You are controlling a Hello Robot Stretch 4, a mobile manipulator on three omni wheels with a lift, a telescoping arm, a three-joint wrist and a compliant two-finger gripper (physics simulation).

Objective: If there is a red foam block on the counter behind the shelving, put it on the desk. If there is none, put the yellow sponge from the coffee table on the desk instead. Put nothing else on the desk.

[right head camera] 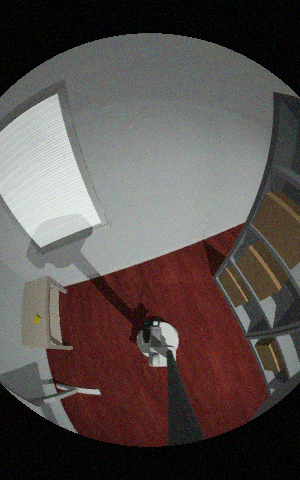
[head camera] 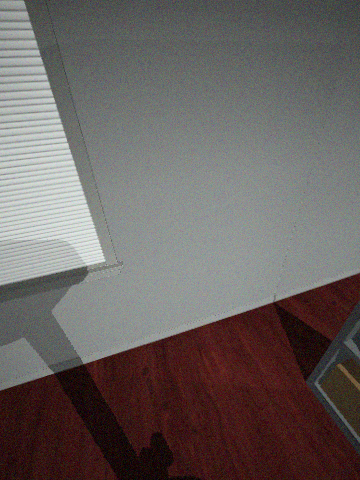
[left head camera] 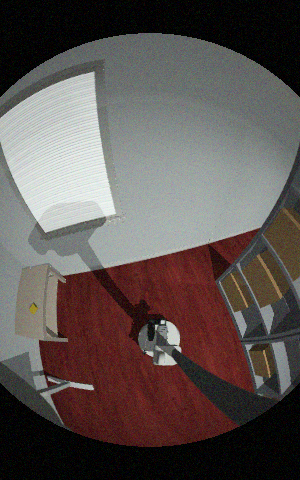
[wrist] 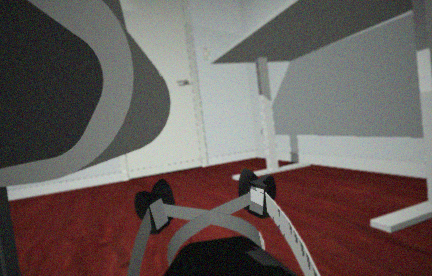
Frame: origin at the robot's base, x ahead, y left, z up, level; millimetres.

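Where they show: gripper, between the fingertips: [right head camera: 146, 356] [left head camera: 149, 355] [wrist: 205, 190].
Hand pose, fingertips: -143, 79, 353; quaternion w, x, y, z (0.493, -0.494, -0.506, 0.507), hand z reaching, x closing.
Each offset is from my fingertips to the centre of the thing, as dx, dy, dz. "spot": to the spot under its first point. Level surfaces: height alone.
The yellow sponge @[+105, +1237, +92] [left head camera: 33, 308] [right head camera: 37, 319] lies on the coffee table @[dz +70] [left head camera: 31, 282] [right head camera: 36, 295], at the left in both side head views. The desk @[dz +545] [wrist: 320, 37] shows from below in the wrist view, with white legs and feet; one desk foot shows at the lower left of both side head views. The grey shelving [head camera: 325, 364] [left head camera: 280, 337] [right head camera: 280, 332] stands at the right. The counter behind it and any red foam block do not show. My gripper [wrist: 205, 190] is open, its fingertips wide apart with no object between them, above the floor and away from the desk.
Brown boxes @[spot: +538, -935, +339] [left head camera: 262, 280] [right head camera: 260, 272] sit in the shelving. A window with blinds [head camera: 40, 150] [left head camera: 60, 150] [right head camera: 47, 170] is in the wall. A pale door [wrist: 155, 30] with a handle stands beyond the gripper. The robot's shadow falls across floor and wall.
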